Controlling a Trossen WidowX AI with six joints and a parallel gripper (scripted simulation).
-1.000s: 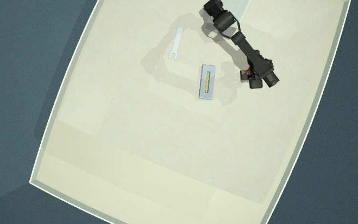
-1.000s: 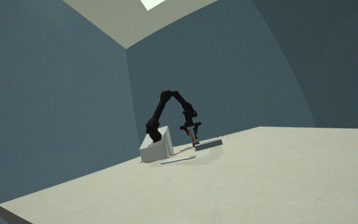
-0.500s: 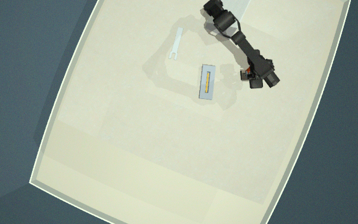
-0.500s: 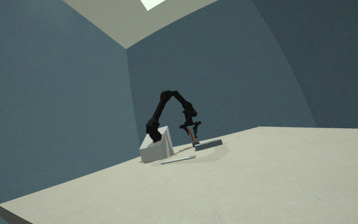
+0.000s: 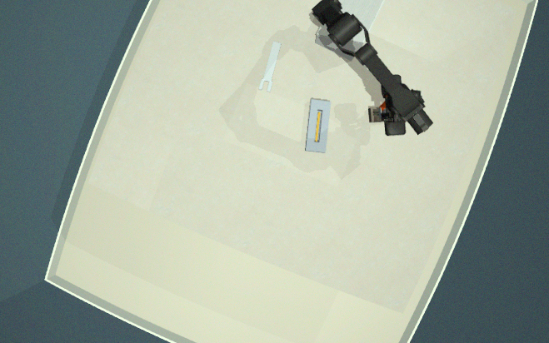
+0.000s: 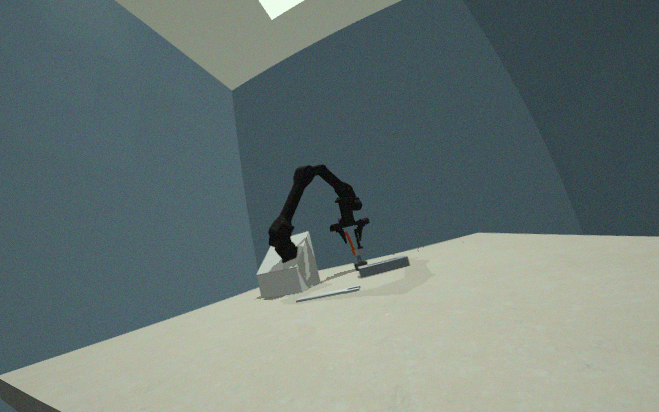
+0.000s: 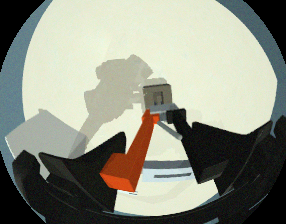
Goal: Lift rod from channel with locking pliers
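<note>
Right now the grey channel block is 110 mm ahead of my gripper tip, 190 mm to the right of it and 110 mm below it. Also, from my gripper tip: orange handle (10 mm behind, 10 mm to the right); thin yellow rod (110 mm ahead, 190 mm to the right, 120 mm below); holster (10 mm ahead, 120 mm below).
</note>
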